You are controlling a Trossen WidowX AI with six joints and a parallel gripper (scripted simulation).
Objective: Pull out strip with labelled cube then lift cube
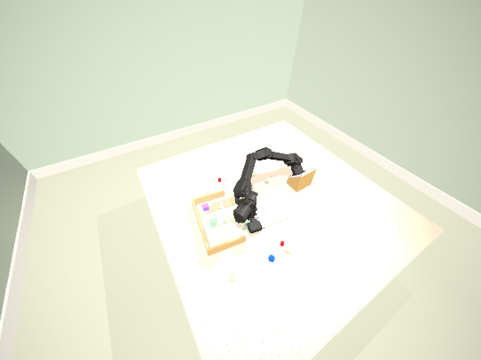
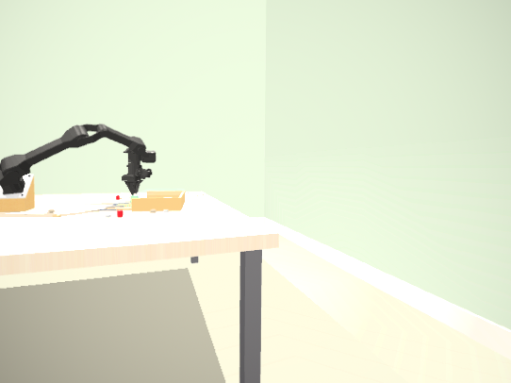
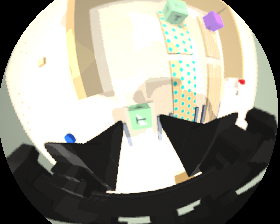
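Now: gripper tip 1 cm past the teal-dotted strip, 9 cm to the left of it and 4 cm above it.
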